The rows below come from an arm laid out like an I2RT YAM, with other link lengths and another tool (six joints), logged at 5 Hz.
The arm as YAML. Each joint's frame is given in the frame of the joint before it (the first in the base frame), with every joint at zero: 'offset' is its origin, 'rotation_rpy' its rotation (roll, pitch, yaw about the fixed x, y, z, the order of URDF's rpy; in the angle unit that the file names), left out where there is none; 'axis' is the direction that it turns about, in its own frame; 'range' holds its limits. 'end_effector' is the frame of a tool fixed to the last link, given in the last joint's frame.
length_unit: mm
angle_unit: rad
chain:
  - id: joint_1
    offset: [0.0, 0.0, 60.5]
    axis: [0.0, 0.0, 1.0]
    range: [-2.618, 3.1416]
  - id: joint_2
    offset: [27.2, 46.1, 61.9]
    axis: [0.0, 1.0, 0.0]
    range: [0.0, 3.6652]
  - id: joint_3
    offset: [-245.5, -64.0, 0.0]
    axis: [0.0, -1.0, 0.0]
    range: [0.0, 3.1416]
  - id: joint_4
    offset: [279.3, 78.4, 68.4]
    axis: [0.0, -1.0, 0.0]
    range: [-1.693, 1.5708]
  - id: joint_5
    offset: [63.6, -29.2, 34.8]
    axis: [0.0, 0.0, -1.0]
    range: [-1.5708, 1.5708]
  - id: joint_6
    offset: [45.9, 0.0, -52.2]
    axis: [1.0, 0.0, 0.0]
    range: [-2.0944, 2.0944]
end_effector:
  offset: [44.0, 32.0, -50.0]
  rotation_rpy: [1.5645, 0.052, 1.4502]
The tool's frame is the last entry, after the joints.
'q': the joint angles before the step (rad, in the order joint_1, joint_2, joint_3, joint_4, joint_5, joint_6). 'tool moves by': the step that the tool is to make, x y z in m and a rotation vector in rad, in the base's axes. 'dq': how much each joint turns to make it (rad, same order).
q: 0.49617, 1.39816, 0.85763, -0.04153, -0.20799, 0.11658
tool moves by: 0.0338, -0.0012, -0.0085, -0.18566, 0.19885, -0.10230
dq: -0.02189, 0.23810, 0.27482, -0.29962, 0.10737, -0.00133
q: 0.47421, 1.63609, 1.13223, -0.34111, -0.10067, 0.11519
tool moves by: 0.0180, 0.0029, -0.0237, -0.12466, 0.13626, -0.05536
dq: -0.00018, 0.18689, 0.16005, -0.15038, 0.07188, 0.01539
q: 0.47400, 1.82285, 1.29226, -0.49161, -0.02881, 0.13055
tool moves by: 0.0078, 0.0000, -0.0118, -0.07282, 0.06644, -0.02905
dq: 0.00000, 0.09214, 0.08462, -0.08478, 0.04418, 0.00886
